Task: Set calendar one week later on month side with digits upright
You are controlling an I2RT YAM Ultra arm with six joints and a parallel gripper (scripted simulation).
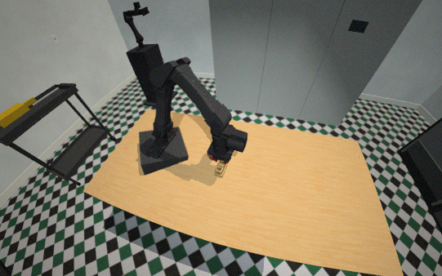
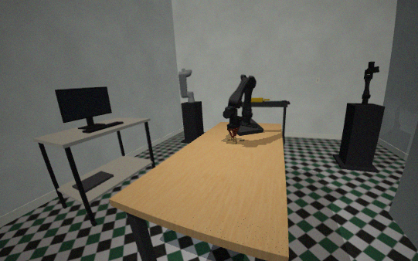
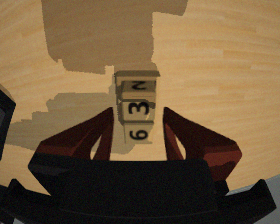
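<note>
My gripper is now 20 mm to the left of the wooden tray and 50 mm above it. Also, from my hand: wooden cube (30 mm to the right, 30 mm below).
</note>
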